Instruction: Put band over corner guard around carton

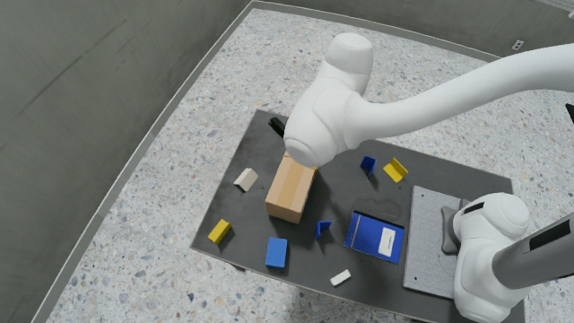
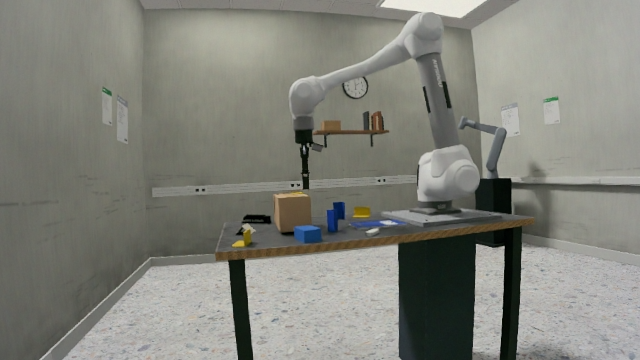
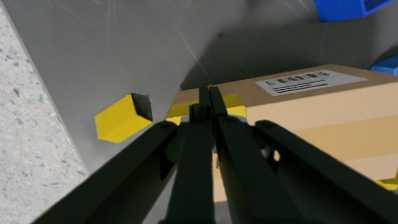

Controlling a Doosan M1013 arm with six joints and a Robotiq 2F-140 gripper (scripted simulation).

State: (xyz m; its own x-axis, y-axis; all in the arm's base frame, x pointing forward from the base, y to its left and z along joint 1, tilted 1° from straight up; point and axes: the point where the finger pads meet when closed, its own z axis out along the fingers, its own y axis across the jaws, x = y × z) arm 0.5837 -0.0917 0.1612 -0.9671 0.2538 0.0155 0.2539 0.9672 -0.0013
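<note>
Right now the brown carton is 110 mm below my hand, 80 mm ahead of it and 70 mm to the left of it. Round my hand: blue block 310 mm to the left, 170 mm below, 80 mm ahead; white block 340 mm to the left, 180 mm below, 140 mm behind.
</note>
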